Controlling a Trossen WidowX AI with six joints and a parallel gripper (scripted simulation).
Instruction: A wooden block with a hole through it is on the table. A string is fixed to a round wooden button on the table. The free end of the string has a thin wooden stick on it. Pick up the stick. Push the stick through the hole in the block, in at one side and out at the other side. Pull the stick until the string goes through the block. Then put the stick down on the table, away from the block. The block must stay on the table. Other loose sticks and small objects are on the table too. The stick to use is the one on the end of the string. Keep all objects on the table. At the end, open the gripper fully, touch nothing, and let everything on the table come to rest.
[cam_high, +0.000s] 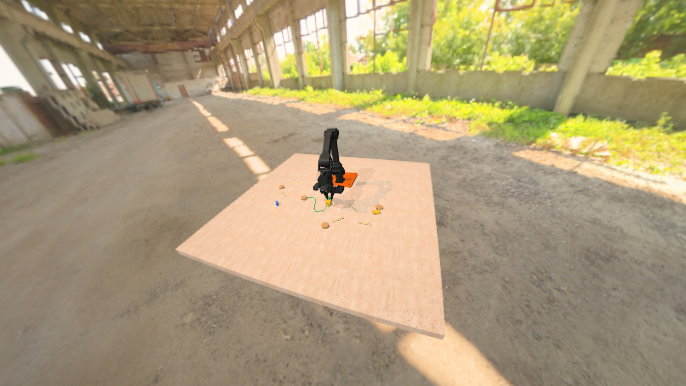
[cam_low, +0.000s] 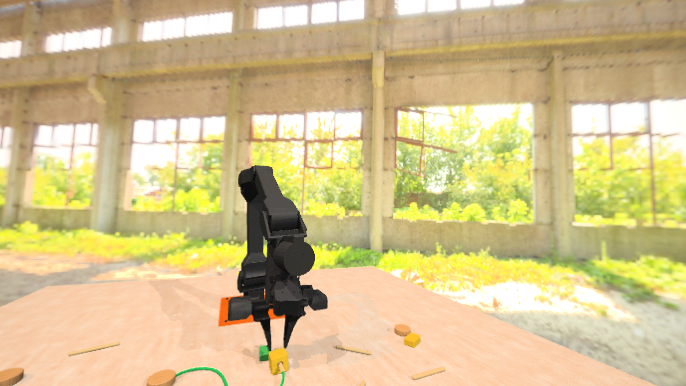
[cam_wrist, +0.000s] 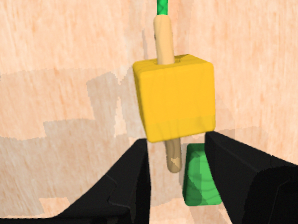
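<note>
Now: gripper tip 3 cm past the small green block, 2 cm to the left of it and 2 cm above it. From my gripper tip the other things lie so: small blue piece (11 cm ahead, 33 cm to the right, 2 cm below); then thin wooden stick (3 cm ahead, 1 cm below).
</note>
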